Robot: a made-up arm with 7 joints. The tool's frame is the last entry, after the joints.
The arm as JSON. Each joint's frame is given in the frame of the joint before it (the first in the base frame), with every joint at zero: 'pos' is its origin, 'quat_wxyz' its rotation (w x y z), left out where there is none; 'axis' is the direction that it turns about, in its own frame. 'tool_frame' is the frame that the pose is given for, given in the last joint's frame.
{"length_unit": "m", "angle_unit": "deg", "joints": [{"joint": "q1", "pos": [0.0, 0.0, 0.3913], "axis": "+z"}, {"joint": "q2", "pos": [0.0, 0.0, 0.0], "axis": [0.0, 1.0, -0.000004]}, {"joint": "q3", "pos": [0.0, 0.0, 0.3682], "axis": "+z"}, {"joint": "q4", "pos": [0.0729, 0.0, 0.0], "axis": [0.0, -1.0, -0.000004]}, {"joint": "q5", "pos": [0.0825, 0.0, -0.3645], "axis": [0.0, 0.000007, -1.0]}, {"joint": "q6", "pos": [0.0, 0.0, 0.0], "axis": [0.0, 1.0, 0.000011]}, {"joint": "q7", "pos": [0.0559, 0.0, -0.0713], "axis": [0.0, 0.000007, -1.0]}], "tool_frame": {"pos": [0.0, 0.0, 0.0], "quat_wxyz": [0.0, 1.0, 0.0, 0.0]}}
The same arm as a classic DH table. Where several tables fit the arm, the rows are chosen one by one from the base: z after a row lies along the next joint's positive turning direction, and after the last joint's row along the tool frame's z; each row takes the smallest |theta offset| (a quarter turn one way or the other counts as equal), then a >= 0, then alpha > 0; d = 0 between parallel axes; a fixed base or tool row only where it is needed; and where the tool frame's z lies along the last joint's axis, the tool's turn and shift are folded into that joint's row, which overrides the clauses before.
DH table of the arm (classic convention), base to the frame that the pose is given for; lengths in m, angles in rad. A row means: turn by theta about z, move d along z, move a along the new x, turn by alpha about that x. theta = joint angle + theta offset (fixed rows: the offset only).
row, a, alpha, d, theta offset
q1, 0, -1.5708, 0.3913, 0
q2, 0, 1.5708, 0, 0
q3, 0.0729, 1.5708, 0.3682, 0
q4, 0.0825, 1.5708, 0, 0
q5, 0, 1.5708, 0.3645, 0
q6, 0.0559, -1.5708, 0, 0
q7, 0, 0, 0.0713, 0

